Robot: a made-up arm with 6 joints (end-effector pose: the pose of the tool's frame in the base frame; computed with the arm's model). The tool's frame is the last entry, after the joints.
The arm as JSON. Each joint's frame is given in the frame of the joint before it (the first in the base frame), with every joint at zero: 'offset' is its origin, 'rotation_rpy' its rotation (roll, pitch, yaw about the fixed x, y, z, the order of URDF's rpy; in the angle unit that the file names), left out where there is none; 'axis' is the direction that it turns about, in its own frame. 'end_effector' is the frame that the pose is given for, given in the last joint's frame.
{
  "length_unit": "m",
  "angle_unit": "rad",
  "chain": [
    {
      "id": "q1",
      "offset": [
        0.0,
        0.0,
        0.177
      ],
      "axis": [
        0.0,
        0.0,
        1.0
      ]
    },
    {
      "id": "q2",
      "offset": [
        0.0,
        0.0,
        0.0
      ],
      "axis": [
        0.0,
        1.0,
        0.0
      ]
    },
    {
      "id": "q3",
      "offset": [
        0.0,
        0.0,
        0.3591
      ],
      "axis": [
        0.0,
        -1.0,
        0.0
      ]
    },
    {
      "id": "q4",
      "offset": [
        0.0,
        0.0,
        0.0
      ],
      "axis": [
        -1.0,
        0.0,
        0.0
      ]
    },
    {
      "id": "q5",
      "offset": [
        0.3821,
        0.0,
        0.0
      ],
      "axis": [
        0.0,
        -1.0,
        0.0
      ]
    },
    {
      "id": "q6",
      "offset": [
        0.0,
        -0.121,
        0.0
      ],
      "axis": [
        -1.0,
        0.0,
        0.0
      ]
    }
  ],
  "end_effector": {
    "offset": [
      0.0,
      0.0,
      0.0
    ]
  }
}
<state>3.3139 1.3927 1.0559 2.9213 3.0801 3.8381</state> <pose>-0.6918 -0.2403 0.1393 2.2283 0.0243 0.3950</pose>
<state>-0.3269 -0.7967 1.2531 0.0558 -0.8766 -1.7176</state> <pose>-0.4544 0.0265 0.7640 1.2907 -1.1101 0.7095</pose>
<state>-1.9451 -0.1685 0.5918 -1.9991 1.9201 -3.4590</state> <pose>-0.0602 -0.2906 0.7146 -0.8972 -0.6505 2.7519</pose>
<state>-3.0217 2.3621 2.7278 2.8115 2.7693 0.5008</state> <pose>-0.5773 -0.1848 0.0948 -0.8594 0.6777 0.2923</pose>
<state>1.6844 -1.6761 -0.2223 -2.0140 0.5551 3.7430</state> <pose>-0.0284 -0.2085 0.5060 -0.3617 -1.0971 0.2546</pose>
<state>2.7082 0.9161 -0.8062 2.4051 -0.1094 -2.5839</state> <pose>-0.3167 0.0478 0.0057 -1.9276 0.5174 1.7740</pose>
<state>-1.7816 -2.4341 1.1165 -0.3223 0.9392 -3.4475</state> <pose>0.0132 0.6100 -0.2127 -0.4081 1.4991 0.9794</pose>
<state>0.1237 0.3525 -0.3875 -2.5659 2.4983 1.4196</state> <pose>0.3464 0.1454 0.2077 -0.5175 1.2794 -2.4580</pose>
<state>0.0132 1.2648 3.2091 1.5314 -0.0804 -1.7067</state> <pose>0.0905 -0.0036 0.5968 0.2072 -1.9402 0.1257</pose>
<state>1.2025 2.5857 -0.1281 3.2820 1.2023 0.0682</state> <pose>-0.1712 -0.1110 -0.2711 -0.8439 -0.3507 -1.7455</pose>
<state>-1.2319 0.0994 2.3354 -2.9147 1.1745 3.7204</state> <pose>0.0518 0.2078 0.8518 -1.0693 -0.5599 -1.6286</pose>
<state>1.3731 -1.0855 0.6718 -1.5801 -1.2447 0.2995</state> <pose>-0.0541 -0.2641 0.7424 0.4087 -0.7440 2.8180</pose>
